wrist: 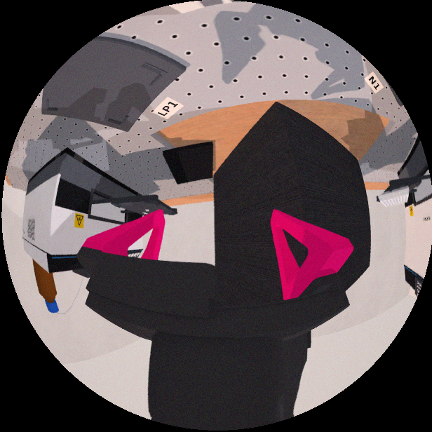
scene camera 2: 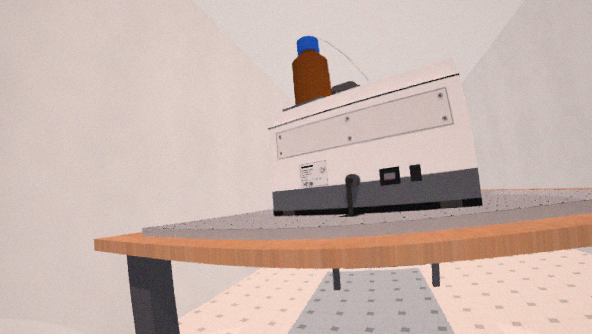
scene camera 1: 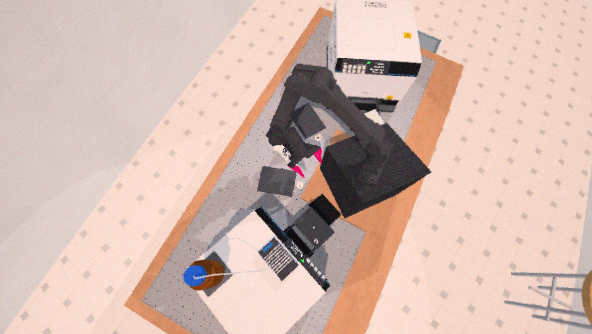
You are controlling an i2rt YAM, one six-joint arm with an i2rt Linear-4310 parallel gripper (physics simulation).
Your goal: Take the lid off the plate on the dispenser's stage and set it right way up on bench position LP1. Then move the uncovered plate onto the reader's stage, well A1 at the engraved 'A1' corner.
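Frame: origin at the arm's base, x back, y right, z up, level; metres.
Where they show: gripper, fingertip midpoint: [scene camera 1: 312, 170]; arm's base at its link origin: [scene camera 1: 375, 161].
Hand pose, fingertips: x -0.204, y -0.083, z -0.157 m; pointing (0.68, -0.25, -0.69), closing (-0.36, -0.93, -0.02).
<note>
Each offset is from my fingertips to the top centre of the thing.
My gripper [scene camera 1: 312, 168] [wrist: 217, 215] is open, its two pink fingers wide apart with nothing between them. It is above the bench between the LP1 nest and the black arm base. The white plate @(dz -0.018, dx +0.124, dy +0.340 m) [scene camera 1: 374, 118] [wrist: 395, 199] is at the stage of the upper white machine, partly hidden by the arm in scene camera 1; I cannot make out its lid. The dark LP1 nest @(dz -0.112, dx -0.129, dy -0.081 m) [scene camera 1: 277, 181] [wrist: 107, 75] has shadows across it and no lid shows on it. The bottle-topped machine's dark stage @(dz -0.038, dx +0.097, dy -0.238 m) [scene camera 1: 313, 229] [wrist: 145, 203] sticks out in front of it; I see no plate there.
The black arm base [scene camera 1: 395, 170] [wrist: 295, 175] stands beside the bench middle. The N1 nest @(dz -0.112, dx -0.145, dy +0.264 m) [scene camera 1: 308, 120] lies under the arm. The upper machine @(dz +0.217, dx -0.013, dy +0.618 m) [scene camera 1: 375, 35] and bottle-topped machine [scene camera 1: 265, 285] [scene camera 2: 370, 150] stand at opposite ends. An amber bottle [scene camera 1: 212, 274] [scene camera 2: 312, 77] carries a thin tube.
</note>
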